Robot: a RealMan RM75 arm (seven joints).
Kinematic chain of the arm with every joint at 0, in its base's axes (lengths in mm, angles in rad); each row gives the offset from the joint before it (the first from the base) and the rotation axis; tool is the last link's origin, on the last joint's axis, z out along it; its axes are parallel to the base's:
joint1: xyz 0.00 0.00 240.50 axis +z
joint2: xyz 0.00 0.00 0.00 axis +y
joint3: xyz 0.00 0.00 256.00 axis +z
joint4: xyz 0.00 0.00 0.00 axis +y
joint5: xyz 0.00 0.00 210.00 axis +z
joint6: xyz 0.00 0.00 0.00 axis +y
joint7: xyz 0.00 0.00 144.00 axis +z
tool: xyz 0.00 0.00 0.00
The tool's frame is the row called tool.
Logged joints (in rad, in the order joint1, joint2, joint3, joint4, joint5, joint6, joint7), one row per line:
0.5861, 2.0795, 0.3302, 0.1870, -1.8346, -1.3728, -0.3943
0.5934, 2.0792, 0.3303, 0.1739, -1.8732, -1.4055, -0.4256
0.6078, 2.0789, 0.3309, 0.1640, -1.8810, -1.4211, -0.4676
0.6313, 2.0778, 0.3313, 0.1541, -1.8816, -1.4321, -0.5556
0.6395, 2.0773, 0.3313, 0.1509, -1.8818, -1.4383, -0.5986
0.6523, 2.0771, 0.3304, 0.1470, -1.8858, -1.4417, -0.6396
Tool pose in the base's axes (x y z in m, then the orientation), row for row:
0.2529, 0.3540, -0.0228, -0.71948, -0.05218, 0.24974, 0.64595
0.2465, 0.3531, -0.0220, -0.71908, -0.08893, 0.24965, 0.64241
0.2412, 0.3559, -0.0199, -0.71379, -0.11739, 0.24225, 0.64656
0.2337, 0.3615, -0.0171, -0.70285, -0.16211, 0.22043, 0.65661
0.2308, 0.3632, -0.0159, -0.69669, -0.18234, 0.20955, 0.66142
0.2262, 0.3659, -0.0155, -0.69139, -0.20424, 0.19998, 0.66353
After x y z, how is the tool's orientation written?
As a quaternion, x y z w.
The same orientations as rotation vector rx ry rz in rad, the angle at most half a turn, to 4 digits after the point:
-1.6372, -0.1187, 0.5683
-1.6386, -0.2026, 0.5689
-1.6238, -0.2671, 0.5511
-1.5925, -0.3673, 0.4995
-1.5756, -0.4124, 0.4739
-1.5623, -0.4615, 0.4519

